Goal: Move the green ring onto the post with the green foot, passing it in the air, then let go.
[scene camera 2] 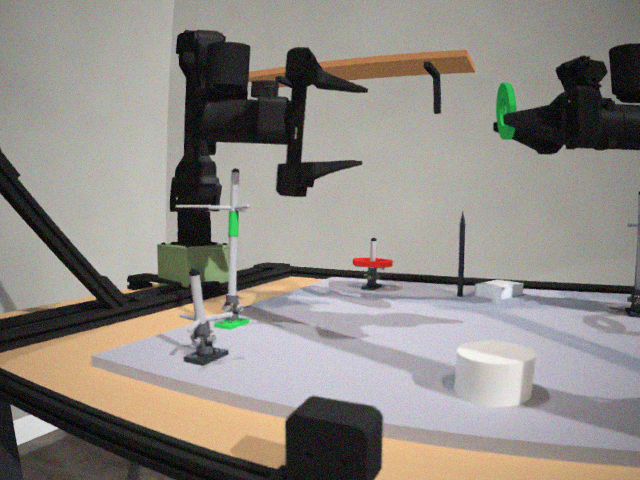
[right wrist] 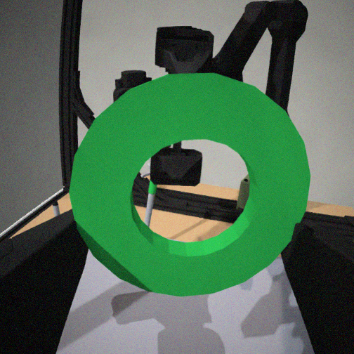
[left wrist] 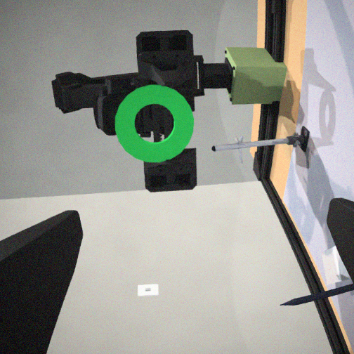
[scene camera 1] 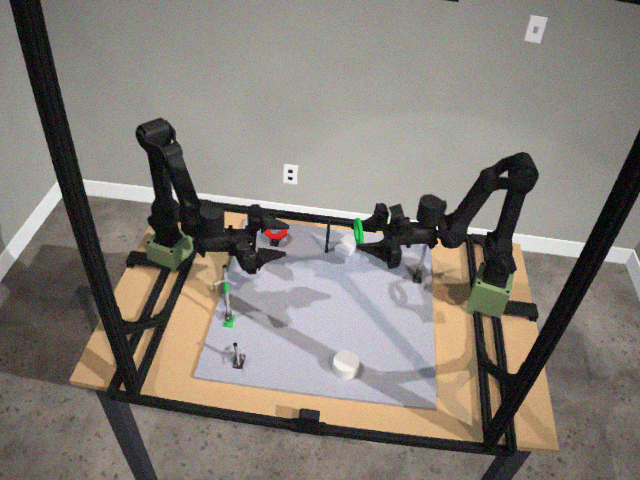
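Where they show: left gripper, between the fingertips: (scene camera 2: 365,126) (scene camera 1: 287,240); right gripper, between the fingertips: (scene camera 2: 498,123) (scene camera 1: 353,236); left arm's base, origin of its link: (scene camera 2: 193,244) (scene camera 1: 168,238); right arm's base, origin of its link: (scene camera 1: 495,277).
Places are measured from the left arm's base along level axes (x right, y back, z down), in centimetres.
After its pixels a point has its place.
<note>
The green ring (scene camera 1: 356,226) @[x -8.7, y -53.6, z -19.5 cm] (scene camera 2: 506,90) @[x -5.0, y -55.6, z -21.4 cm] (left wrist: 125,123) (right wrist: 190,107) is upright in the air, well above the mat, its flat face toward the left arm. My right gripper (scene camera 1: 360,237) @[x -6.6, y -53.8, z -17.8 cm] (scene camera 2: 501,124) @[x -6.6, y -53.8, z -17.8 cm] (right wrist: 186,222) is shut on it, with fingers at opposite edges. My left gripper (scene camera 1: 286,239) @[x 1.7, y -39.5, z -17.2 cm] (scene camera 2: 364,126) @[x 1.7, y -39.5, z -17.2 cm] (left wrist: 208,218) is wide open and empty, level and facing the ring across a gap. The post with the green foot (scene camera 1: 227,304) @[x 13.3, y -28.0, z 0.9 cm] (scene camera 2: 233,263) @[x 13.0, y -28.2, z -0.2 cm] stands at the mat's left side, with a green band and thin crossbars near its top. Part of it shows through the ring in the right wrist view.
A red ring (scene camera 1: 268,233) @[x -17.7, y -24.0, z 2.1 cm] (scene camera 2: 379,262) @[x -18.7, y -27.8, z 2.4 cm] sits on a short post behind the left gripper. A dark spike (scene camera 1: 327,237) @[x -23.2, y -41.0, z 1.1 cm] (scene camera 2: 461,258) @[x -23.2, y -41.1, z 1.1 cm] and white block (scene camera 1: 345,245) @[x -27.0, y -45.8, z 5.5 cm] (scene camera 2: 498,289) @[x -24.8, y -47.4, z 5.8 cm] stand between the arms. A short black-footed post (scene camera 2: 205,356) @[x 24.6, y -38.0, z 6.9 cm] and white cylinder (scene camera 1: 345,364) @[x 15.0, y -62.3, z 4.0 cm] (scene camera 2: 494,372) @[x 17.0, y -63.3, z 4.7 cm] stand in front.
</note>
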